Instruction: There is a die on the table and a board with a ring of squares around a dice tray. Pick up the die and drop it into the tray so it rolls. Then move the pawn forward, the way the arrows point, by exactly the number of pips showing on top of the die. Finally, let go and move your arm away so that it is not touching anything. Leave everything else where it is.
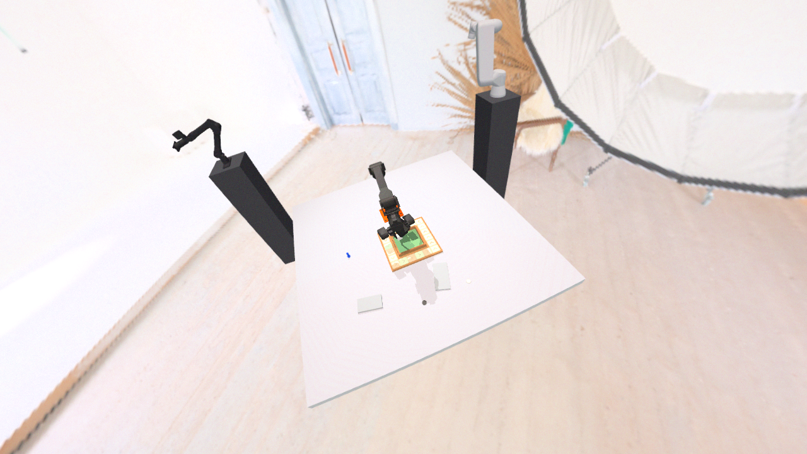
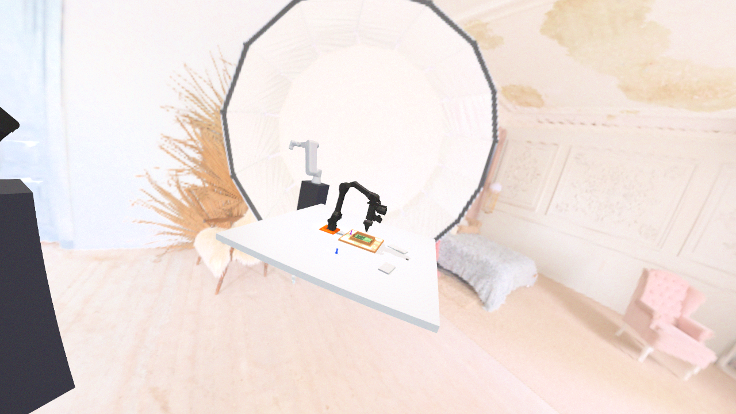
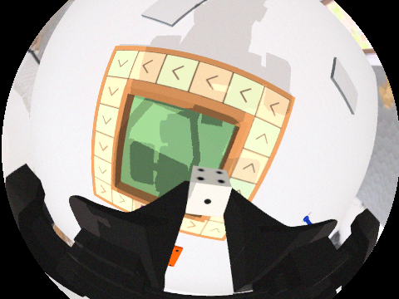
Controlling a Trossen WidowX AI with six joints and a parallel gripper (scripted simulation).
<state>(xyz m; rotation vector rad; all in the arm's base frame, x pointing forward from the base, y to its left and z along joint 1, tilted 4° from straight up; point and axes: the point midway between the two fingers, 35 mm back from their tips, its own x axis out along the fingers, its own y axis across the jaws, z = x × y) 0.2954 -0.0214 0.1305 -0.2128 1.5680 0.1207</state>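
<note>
The purple pawn lies 14 cm behind my gripper tip, 6 cm to the left of it and 8 cm below it. From my gripper tip the other things lie so: blue pawn 7 cm behind, 30 cm to the right, 9 cm below; then dark disc 34 cm ahead, 10 cm below; then white die right at my gripper tip.
</note>
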